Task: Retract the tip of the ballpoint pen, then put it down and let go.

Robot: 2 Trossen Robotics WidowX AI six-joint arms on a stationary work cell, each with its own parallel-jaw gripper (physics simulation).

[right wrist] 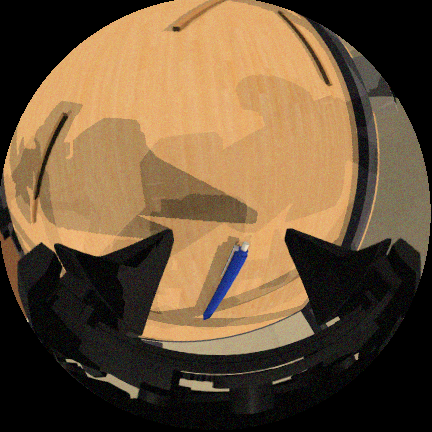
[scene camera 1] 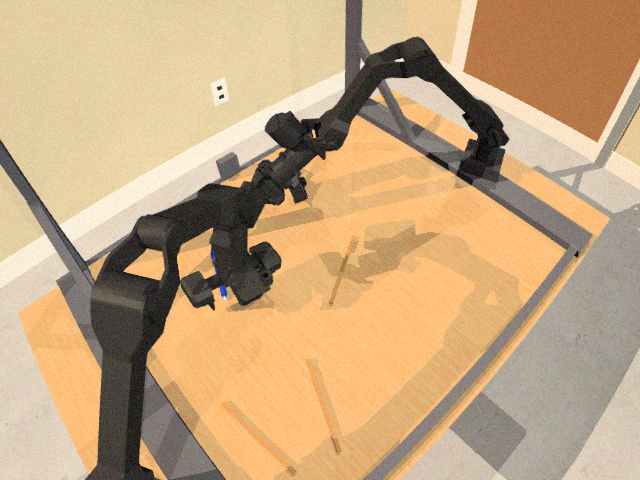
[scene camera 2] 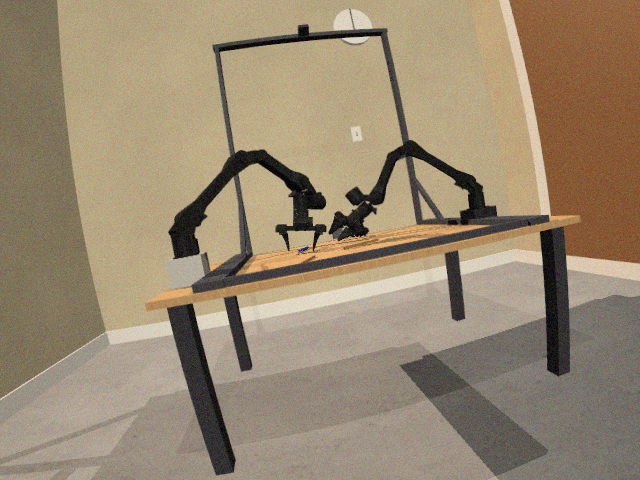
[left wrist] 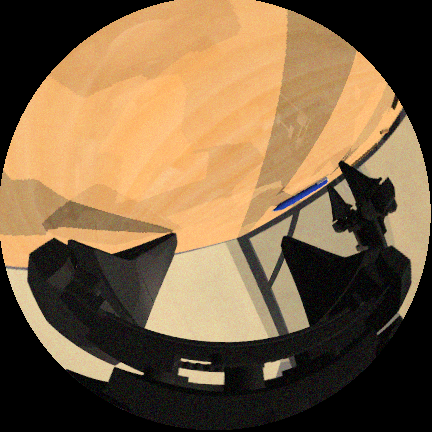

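Where they show: left gripper, between the fingertips: (scene camera 2: 333, 237) (left wrist: 230, 240); right gripper, between the fingertips: (right wrist: 231, 235) (scene camera 1: 233, 299) (scene camera 2: 301, 251) (left wrist: 333, 175); left arm's base, origin of its link: (scene camera 1: 484, 154) (scene camera 2: 477, 208); right arm's base, origin of its link: (scene camera 2: 186, 256).
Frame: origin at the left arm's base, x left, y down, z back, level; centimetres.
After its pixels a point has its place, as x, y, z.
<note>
A blue pen (scene camera 1: 223, 290) {-38.8, 4.3, -59.3} (scene camera 2: 302, 249) {-41.4, 4.7, -56.7} (left wrist: 301, 196) {-43.4, 4.5, -54.4} (right wrist: 226, 284) {-40.8, 4.3, -57.3} lies on the wooden table. In the right wrist view its white button end and clip point up the picture, its tapered blue end points down-left, and no writing point shows there. My right gripper (scene camera 2: 301, 250) {-36.0, 4.7, -59.9} (left wrist: 333, 175) {-36.0, 4.7, -59.9} (right wrist: 231, 235) {-36.0, 4.7, -59.9} is open above the pen, one finger on each side, not gripping it. In scene camera 1 the right hand hides part of the pen. My left gripper (left wrist: 230, 240) {-46.7, 3.0, -38.5} is open and empty, tilted, away from the pen.
Thin wooden sticks lie on the table: one (scene camera 1: 342, 271) {-19.3, 4.9, -44.4} (right wrist: 50, 155) {-19.5, 5.4, -47.3} near its middle, two others (scene camera 1: 324, 407) {-10.3, 4.8, -71.4} (scene camera 1: 260, 438) {-17.4, 4.8, -81.1} nearer the bottom of scene camera 1. A dark frame rail (scene camera 1: 485, 356) {12.6, 3.5, -51.5} (scene camera 2: 361, 254) {8.7, 3.9, -64.9} runs along one table edge. The left hand hangs near the far edge.
</note>
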